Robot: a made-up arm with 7 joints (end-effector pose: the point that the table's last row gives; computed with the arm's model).
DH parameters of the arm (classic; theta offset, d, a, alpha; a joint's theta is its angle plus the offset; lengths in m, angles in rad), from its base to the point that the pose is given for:
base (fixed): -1.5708 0.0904 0 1.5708
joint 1: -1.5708 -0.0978 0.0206 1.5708
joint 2: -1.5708 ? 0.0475 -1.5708
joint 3: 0 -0.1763 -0.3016 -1.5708
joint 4: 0 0.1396 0.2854 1.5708
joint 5: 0 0.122 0.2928 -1.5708
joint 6: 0 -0.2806 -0.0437 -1.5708
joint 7: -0.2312 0 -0.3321 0
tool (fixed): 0.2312 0.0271 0 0
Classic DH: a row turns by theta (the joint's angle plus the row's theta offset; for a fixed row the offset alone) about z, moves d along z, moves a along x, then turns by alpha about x.
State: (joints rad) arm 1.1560 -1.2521 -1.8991 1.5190 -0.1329 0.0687 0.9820
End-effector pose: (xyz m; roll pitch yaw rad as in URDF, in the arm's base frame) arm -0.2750 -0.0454 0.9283 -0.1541 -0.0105 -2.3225
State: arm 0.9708 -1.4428 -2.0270 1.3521 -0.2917 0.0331 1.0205
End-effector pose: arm -0.3075 -0.2284 0.8216 0.0768 0.1550 -1.9481
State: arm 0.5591 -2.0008 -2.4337 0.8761 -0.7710 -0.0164 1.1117
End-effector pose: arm -0.2753 -0.5314 0.3810 1.0655 -0.1700 -1.1350
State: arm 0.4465 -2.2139 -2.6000 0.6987 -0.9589 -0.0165 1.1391
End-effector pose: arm -0.2054 -0.5707 0.2399 1.4351 -0.5195 -1.1750
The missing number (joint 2, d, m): -0.6494
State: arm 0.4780 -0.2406 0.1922 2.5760 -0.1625 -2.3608 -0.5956
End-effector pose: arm -0.7647 0.1137 0.3605 -0.0974 -0.7466 -0.7901
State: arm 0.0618 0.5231 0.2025 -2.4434 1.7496 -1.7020 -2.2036
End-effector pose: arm -0.8738 -0.9068 0.6492 1.2129 0.4381 -0.1785
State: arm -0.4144 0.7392 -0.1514 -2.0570 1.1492 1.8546 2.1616
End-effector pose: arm -0.2823 -1.0770 -0.1943 0.6207 -0.2474 -3.1049
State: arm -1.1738 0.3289 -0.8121 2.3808 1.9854 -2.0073 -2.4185
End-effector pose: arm 0.4494 -1.2229 -0.8661 1.8484 0.3529 1.8574
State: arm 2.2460 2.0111 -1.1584 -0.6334 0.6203 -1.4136 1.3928
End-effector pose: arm -0.1474 0.1312 0.8198 -1.4836 1.3129 2.4957
